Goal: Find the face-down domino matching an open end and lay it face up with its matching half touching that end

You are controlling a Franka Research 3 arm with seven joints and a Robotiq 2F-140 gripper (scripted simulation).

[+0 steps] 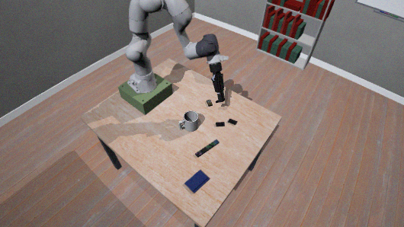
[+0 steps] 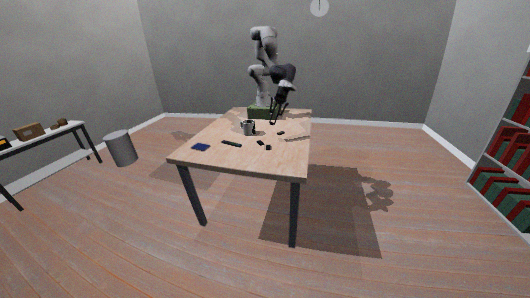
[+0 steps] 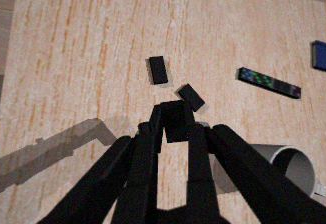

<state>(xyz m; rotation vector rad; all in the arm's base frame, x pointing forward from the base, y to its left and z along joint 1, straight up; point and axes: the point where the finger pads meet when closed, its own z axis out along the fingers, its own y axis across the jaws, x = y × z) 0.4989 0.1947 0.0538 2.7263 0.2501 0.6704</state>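
My gripper is now 10 mm to the left of the black domino and 30 mm above it. Also, from my hand: blue book (190 mm ahead, 500 mm to the right, 150 mm below); grey mug (80 mm behind, 220 mm to the right, 110 mm below).
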